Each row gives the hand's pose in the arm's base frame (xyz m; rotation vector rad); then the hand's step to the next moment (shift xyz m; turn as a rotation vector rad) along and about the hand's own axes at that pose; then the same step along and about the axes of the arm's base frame.
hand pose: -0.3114 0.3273 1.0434 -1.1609 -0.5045 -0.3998
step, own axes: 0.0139 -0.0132 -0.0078 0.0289 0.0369 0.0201
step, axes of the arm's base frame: 0.0055 -0.0125 0.0155 0.0404 0.0306 -0.0054
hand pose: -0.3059 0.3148 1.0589 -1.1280 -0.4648 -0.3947
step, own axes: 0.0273 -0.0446 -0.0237 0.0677 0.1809 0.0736
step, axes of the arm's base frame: 0.0032 -0.0406 0.0405 0.1401 0.1319 -0.0755
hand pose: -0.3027 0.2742 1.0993 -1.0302 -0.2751 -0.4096
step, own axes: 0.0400 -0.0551 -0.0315 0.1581 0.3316 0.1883
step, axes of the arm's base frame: 0.0116 -0.0602 0.0433 0.2855 0.2815 -0.0984
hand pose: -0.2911 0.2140 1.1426 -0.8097 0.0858 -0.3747
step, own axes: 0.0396 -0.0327 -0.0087 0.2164 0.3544 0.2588
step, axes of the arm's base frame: 0.0254 -0.0408 0.0202 0.3617 0.3236 -0.0623
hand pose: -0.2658 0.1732 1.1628 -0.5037 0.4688 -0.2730
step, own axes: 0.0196 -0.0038 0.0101 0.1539 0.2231 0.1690
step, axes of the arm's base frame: 0.0213 -0.0063 0.0027 0.2459 0.1997 -0.0409
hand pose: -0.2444 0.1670 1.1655 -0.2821 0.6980 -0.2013
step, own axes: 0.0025 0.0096 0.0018 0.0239 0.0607 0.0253
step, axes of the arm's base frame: 0.0039 0.0087 -0.0033 0.0399 0.0554 -0.0154
